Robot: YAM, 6 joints.
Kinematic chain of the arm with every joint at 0, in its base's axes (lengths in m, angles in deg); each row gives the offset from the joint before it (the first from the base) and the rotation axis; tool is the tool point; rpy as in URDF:
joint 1: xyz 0 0 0.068 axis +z
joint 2: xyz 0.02 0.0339 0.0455 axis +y
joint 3: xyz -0.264 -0.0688 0 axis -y
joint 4: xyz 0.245 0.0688 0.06 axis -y
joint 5: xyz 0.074 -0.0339 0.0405 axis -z
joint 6: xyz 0.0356 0 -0.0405 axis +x
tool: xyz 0 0 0 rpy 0 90 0
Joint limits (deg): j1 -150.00..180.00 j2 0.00..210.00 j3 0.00..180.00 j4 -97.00..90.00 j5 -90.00..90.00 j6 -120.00..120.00
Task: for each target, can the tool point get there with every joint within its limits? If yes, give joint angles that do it. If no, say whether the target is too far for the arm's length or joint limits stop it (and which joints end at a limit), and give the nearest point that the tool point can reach.
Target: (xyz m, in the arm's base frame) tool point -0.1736 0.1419 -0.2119
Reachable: yes | joints 140.62 173.10 61.08 10.64 -0.71 61.12
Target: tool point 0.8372 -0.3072 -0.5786
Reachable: no: too far | nearest point 0.4896 -0.1796 -0.2561 | short by 0.491 m
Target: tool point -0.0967 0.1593 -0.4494
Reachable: no: joint limits stop it (at a limit: joint 2) | nearest point -0.1022 0.1683 -0.3766 | short by 0.074 m
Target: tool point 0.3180 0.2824 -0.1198
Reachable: yes | joints 37.45 167.71 102.16 -30.57 -59.99 -42.01
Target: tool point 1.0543 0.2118 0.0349
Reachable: no: too far | nearest point 0.6315 0.1269 0.0670 | short by 0.432 m
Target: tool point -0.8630 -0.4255 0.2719
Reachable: no: too far | nearest point -0.5544 -0.3130 0.2174 | short by 0.333 m
